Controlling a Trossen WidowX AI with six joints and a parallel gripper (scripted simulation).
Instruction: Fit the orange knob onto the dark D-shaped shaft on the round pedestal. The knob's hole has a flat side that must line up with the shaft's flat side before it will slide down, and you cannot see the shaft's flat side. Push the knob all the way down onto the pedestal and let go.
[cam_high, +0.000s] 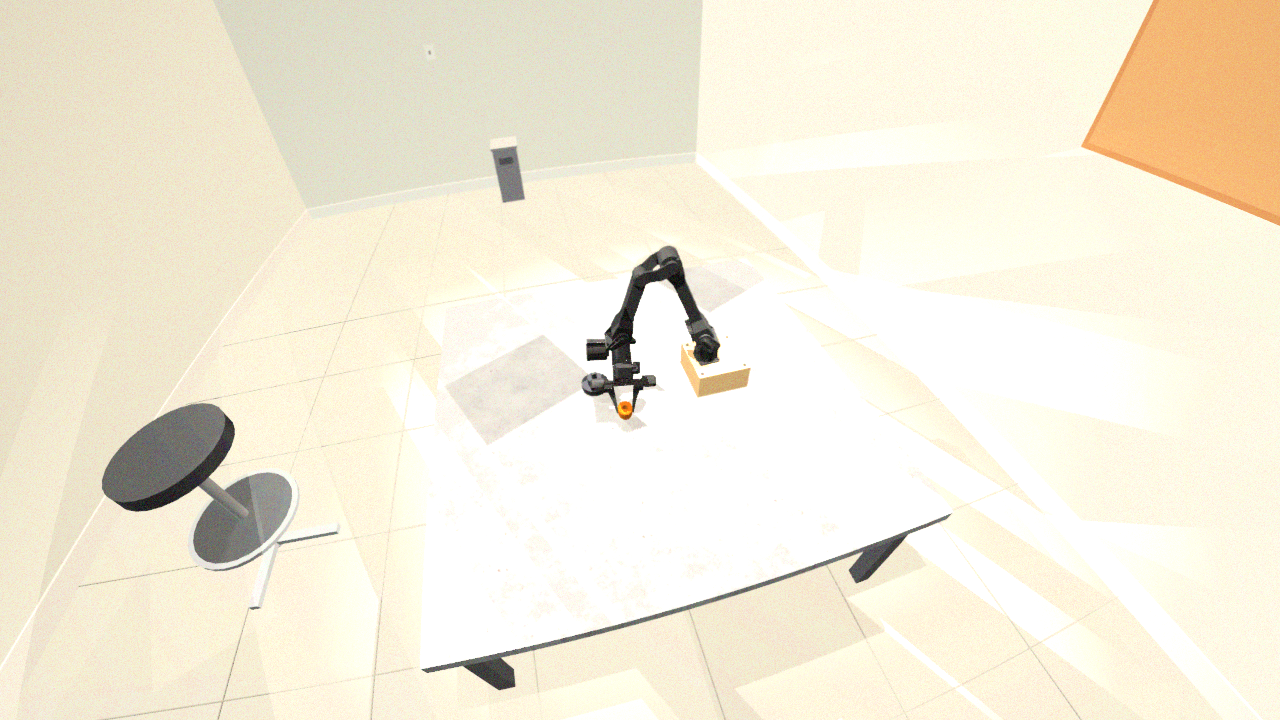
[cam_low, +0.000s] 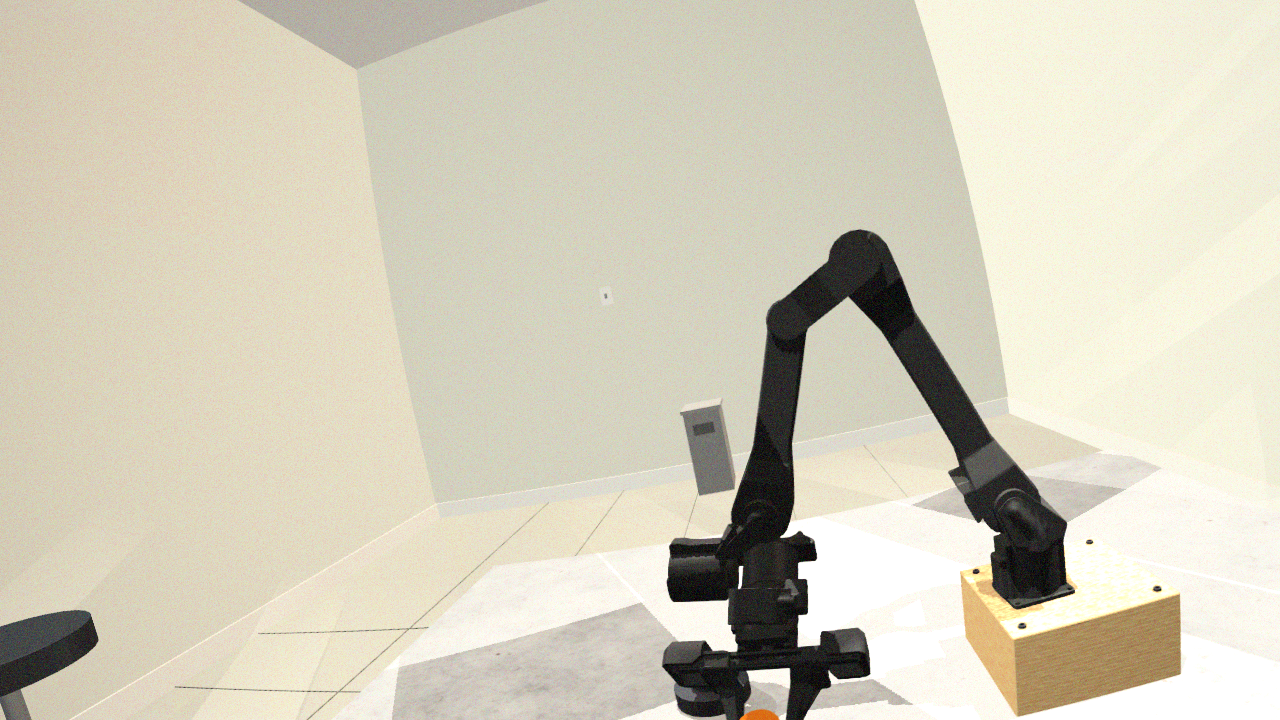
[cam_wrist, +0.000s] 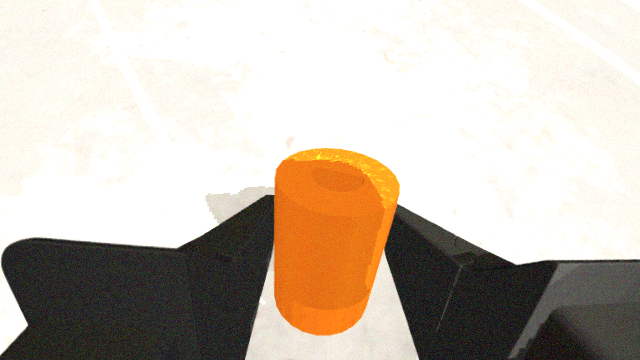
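The orange knob lies 10 mm to the right of my gripper tip. Round my gripper tip: dark shaft (170 mm to the right, 50 mm ahead, 10 mm below).
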